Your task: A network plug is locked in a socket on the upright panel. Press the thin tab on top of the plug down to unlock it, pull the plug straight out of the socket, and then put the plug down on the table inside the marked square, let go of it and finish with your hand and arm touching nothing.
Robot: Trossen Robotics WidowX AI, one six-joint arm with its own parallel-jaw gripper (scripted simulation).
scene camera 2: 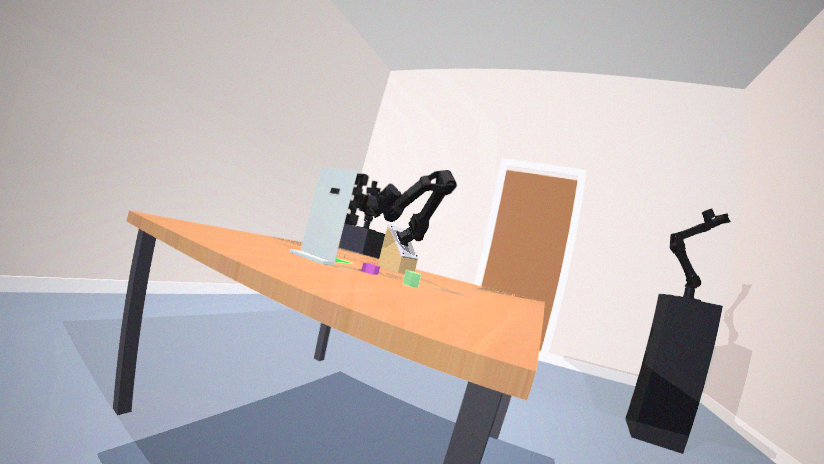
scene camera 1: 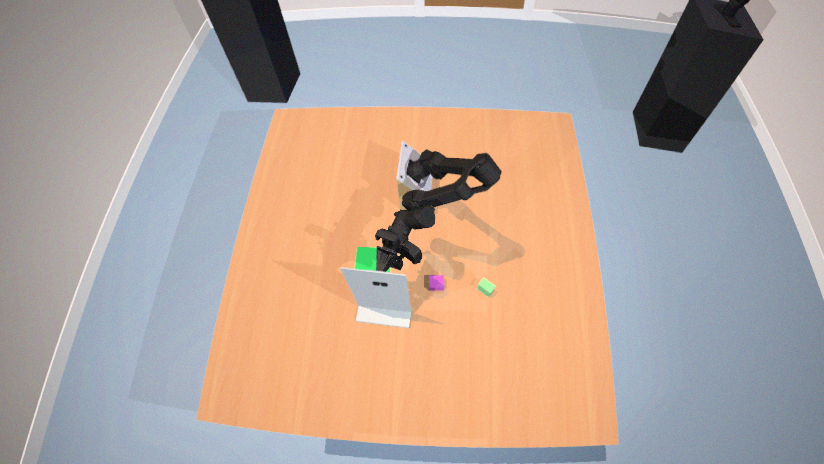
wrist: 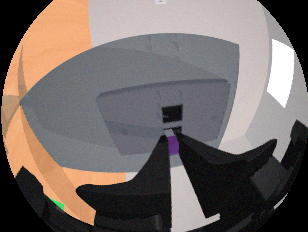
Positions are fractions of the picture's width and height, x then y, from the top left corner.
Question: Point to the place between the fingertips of my gripper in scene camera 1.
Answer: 0.46,0.60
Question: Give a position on an upright grey panel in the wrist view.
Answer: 0.34,0.48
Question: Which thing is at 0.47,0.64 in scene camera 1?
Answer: An upright grey panel.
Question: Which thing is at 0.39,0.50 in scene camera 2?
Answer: An upright grey panel.
